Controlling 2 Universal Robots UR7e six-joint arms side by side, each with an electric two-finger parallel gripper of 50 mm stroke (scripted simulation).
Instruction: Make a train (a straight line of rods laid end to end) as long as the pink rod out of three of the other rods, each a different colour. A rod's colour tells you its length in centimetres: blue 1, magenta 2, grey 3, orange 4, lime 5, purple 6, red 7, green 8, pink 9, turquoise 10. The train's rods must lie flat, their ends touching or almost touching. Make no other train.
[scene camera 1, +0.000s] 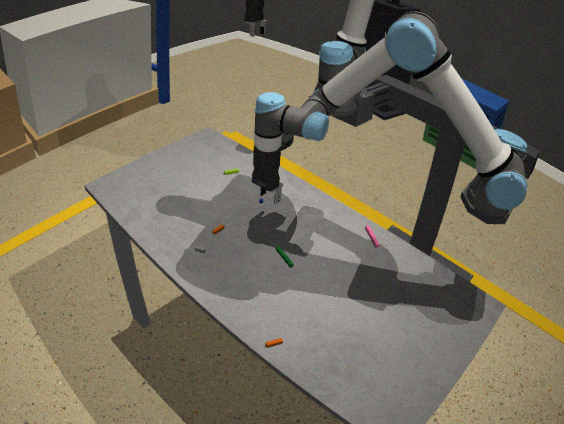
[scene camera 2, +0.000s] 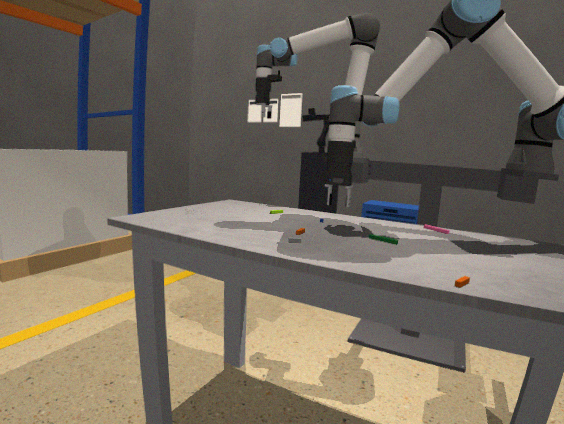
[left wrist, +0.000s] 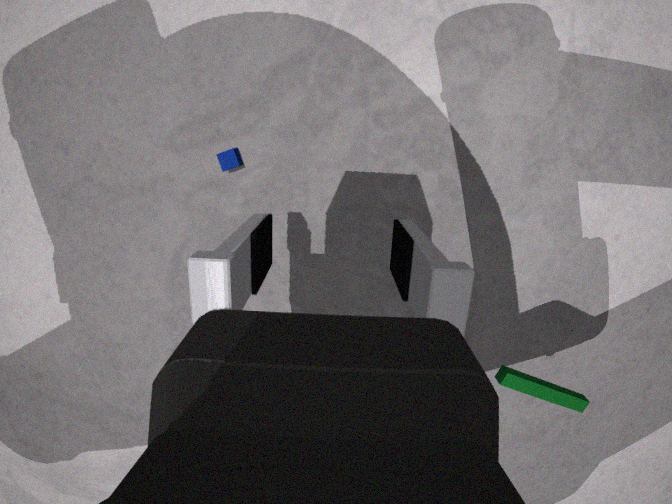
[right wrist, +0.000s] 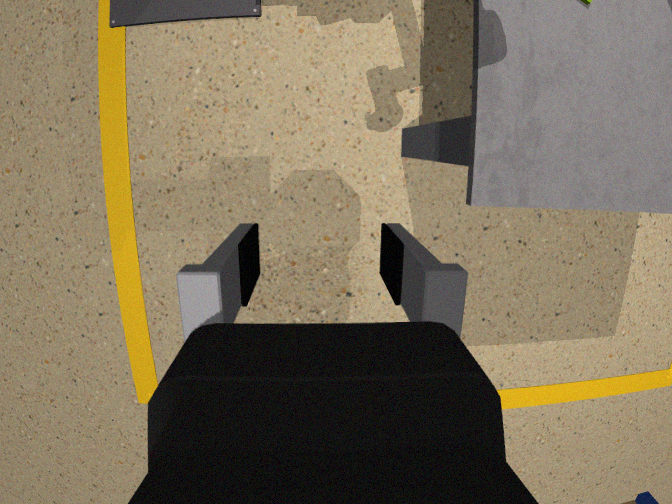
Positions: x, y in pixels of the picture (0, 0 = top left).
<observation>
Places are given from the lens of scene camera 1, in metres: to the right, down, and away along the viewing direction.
my left gripper (scene camera 1: 270, 198): -0.04, -0.04, 1.42
dark post (scene camera 1: 454, 149): 0.72, -0.26, 1.77
</observation>
